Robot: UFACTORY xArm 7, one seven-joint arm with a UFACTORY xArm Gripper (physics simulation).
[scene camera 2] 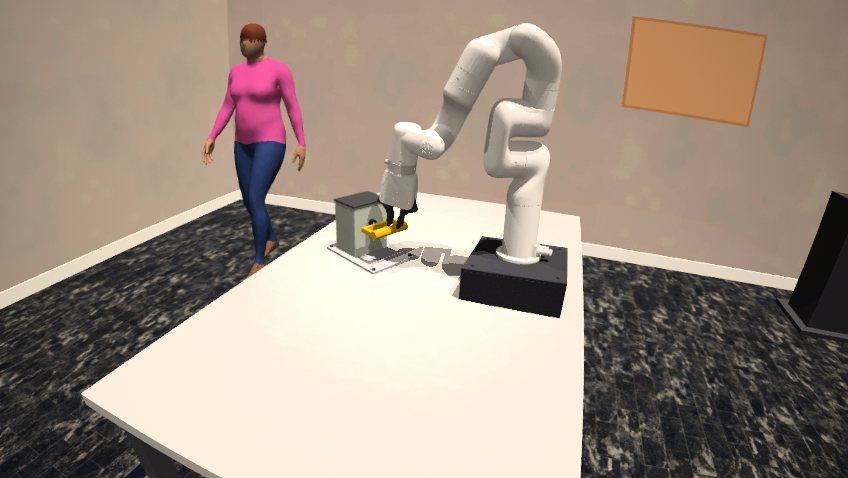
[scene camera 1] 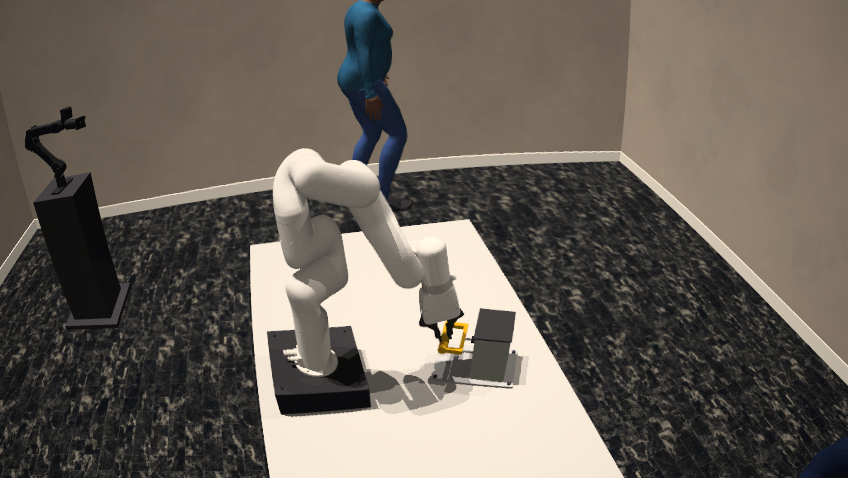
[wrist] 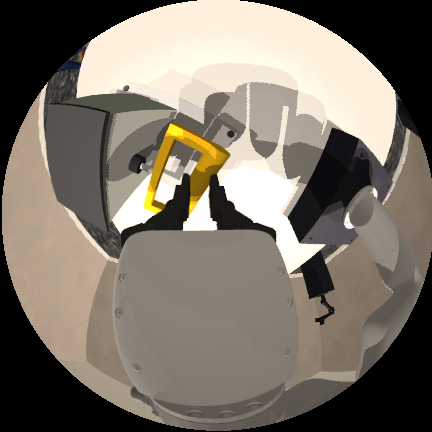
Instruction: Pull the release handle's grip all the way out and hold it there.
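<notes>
The release handle's yellow grip [scene camera 1: 454,350] [scene camera 2: 380,233] [wrist: 212,155] is an open rectangular frame with a thick outer bar. It stands out from the grey-green housing [scene camera 1: 491,361] [scene camera 2: 352,228] on a short rod, above the housing's light base plate [scene camera 1: 486,383] [wrist: 145,93]. My gripper [scene camera 1: 444,339] [scene camera 2: 395,226] [wrist: 199,184] points down and is shut on the thick bar. In the wrist view one finger is inside the frame and the other is outside, on the side toward the robot's base. The fingers hide part of the bar.
The white table [scene camera 1: 415,439] [scene camera 2: 356,356] carries the housing and the robot's black base block [scene camera 1: 320,401] [scene camera 2: 510,290] [wrist: 320,185]. A person in teal [scene camera 1: 368,53] stands behind the table. A person in pink [scene camera 2: 258,100] is beyond the housing. A black pedestal [scene camera 1: 74,255] with a small arm stands apart.
</notes>
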